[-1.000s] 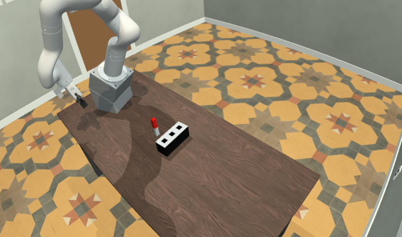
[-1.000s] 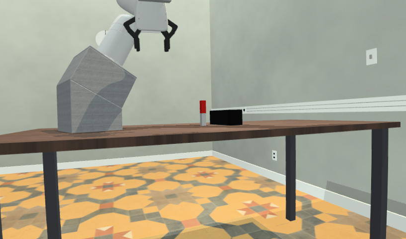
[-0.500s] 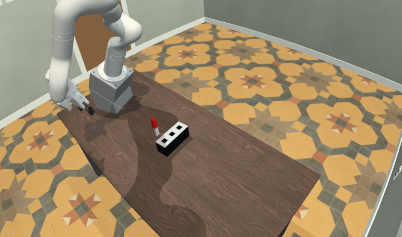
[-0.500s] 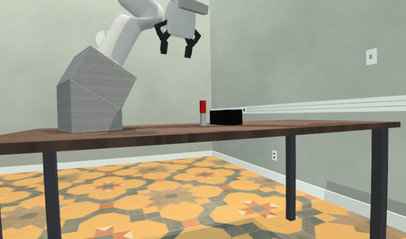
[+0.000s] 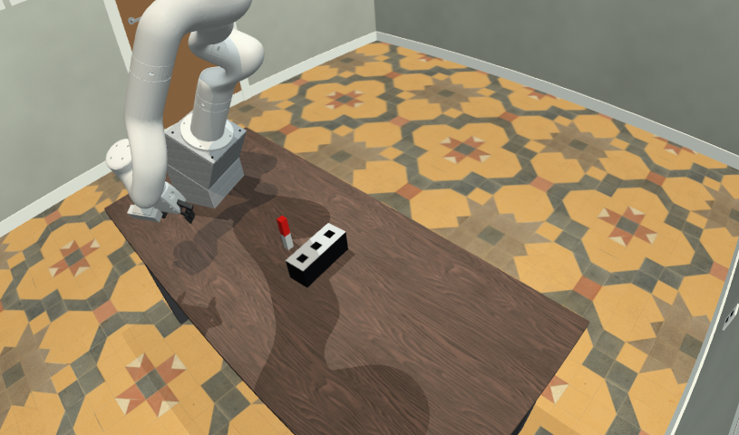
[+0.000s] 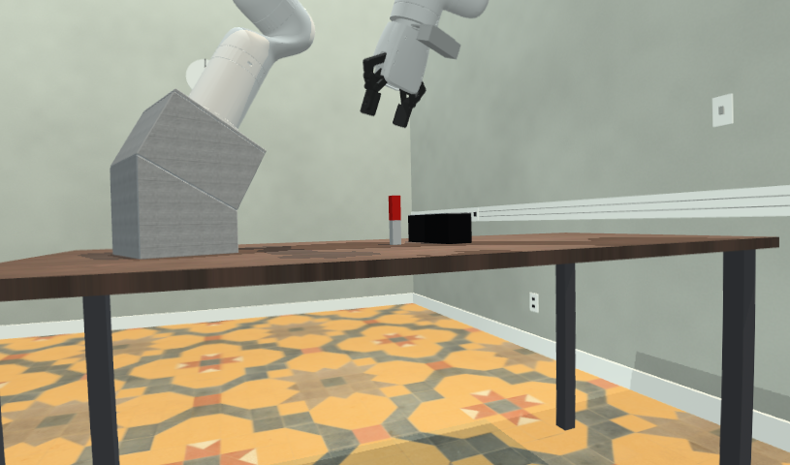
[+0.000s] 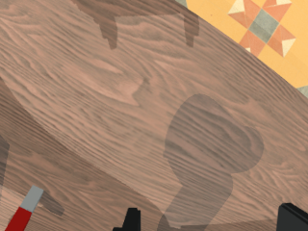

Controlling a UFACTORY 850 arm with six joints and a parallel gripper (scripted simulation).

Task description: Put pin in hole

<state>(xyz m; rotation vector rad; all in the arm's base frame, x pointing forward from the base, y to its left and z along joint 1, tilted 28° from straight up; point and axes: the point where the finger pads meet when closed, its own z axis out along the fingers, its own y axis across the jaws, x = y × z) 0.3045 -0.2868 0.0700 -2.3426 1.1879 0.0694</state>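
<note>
The pin is 270 mm to the left of my hand, 160 mm below it and 100 mm ahead of it. Round my hand: black block: 290 mm to the left, 230 mm ahead, 210 mm below.
</note>
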